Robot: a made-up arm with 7 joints. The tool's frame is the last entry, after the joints.
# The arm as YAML. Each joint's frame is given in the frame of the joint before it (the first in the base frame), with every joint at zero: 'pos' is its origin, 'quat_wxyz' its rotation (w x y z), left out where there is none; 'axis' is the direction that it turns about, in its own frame. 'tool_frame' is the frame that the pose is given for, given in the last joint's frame.
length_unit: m
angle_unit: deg
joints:
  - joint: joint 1
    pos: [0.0, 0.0, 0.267]
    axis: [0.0, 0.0, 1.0]
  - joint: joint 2
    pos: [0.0, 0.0, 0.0]
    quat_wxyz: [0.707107, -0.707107, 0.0, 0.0]
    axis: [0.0, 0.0, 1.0]
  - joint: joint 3
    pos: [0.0, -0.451, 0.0]
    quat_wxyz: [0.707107, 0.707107, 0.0, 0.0]
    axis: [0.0, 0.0, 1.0]
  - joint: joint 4
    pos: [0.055, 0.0, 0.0]
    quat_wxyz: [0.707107, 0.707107, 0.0, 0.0]
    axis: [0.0, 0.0, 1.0]
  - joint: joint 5
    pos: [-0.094, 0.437, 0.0]
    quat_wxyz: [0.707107, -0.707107, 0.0, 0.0]
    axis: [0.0, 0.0, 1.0]
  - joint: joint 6
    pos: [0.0, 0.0, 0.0]
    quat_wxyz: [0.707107, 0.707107, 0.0, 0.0]
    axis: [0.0, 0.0, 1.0]
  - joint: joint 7
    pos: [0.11, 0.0, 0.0]
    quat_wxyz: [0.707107, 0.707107, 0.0, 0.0]
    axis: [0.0, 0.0, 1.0]
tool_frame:
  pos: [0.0, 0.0, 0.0]
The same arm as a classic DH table. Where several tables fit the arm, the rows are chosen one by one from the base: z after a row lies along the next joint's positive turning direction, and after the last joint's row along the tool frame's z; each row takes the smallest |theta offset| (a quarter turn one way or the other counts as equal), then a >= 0, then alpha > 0; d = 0 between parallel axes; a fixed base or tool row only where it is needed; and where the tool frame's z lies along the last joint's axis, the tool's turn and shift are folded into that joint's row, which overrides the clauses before.
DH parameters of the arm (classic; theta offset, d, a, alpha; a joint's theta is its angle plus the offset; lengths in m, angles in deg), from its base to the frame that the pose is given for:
joint 1: 0 0.267 0 -90
joint 2: 0 0 0 90
joint 3: 0 0.451 0.055 90
joint 4: 0 0 -0.094 -90
joint 5: 0 0.437 0 90
joint 6: 0 0 0.11 90
joint 7: 0 0 0 0

